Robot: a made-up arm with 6 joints.
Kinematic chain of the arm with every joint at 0, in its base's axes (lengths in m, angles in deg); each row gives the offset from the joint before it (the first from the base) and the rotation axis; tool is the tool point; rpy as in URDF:
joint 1: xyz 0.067 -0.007 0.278 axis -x
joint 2: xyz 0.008 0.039 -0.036 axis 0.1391 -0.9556 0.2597
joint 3: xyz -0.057 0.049 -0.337 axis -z
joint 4: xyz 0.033 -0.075 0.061 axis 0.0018 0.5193 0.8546
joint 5: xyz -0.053 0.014 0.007 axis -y
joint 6: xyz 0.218 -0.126 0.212 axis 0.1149 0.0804 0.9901
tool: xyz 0.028 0 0.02 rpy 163.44 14.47 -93.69
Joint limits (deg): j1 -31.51..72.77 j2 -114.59..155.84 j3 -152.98..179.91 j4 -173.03..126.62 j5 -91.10..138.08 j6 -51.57..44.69
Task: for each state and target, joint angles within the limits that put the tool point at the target. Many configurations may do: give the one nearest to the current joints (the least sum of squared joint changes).
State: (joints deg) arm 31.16 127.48 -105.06 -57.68 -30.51 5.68
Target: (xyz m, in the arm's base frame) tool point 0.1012 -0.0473 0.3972
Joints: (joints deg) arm 11.99 127.53 -77.27 -82.01 -2.15 3.03
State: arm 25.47 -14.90 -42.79 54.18 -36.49 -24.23
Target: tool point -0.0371 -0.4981 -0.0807
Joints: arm 69.05 -21.69 -38.30 61.97 -73.06 -23.79
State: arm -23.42 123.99 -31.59 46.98 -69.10 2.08
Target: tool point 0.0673 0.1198 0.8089
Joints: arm -31.51 151.90 -29.27 37.83 -69.56 0.21
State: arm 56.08 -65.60 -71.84 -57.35 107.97 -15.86
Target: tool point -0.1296 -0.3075 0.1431
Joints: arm 11.32 -36.95 -102.12 -40.34 109.06 -16.98
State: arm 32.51 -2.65 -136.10 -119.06 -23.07 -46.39
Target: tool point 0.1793 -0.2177 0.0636
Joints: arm 28.52 -20.88 -130.84 -134.41 -22.14 -47.69
